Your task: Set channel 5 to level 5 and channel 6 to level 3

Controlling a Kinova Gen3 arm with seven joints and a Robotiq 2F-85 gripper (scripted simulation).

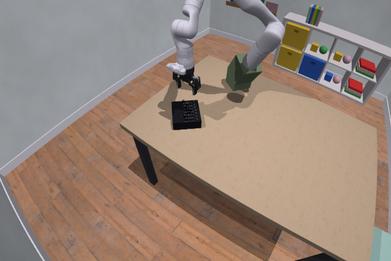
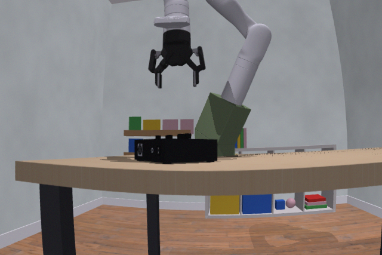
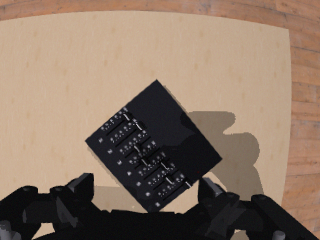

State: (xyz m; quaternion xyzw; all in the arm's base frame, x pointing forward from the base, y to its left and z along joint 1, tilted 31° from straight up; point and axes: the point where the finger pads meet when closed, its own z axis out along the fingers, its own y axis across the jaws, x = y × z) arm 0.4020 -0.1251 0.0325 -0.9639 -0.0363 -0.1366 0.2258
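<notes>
Now: hand 1 cm past the channel 5 fader, 2 cm to the left of it and 13 cm above it. Round my hand: channel 6 fader (3 cm behind, 3 cm to the right, 13 cm below).
</notes>
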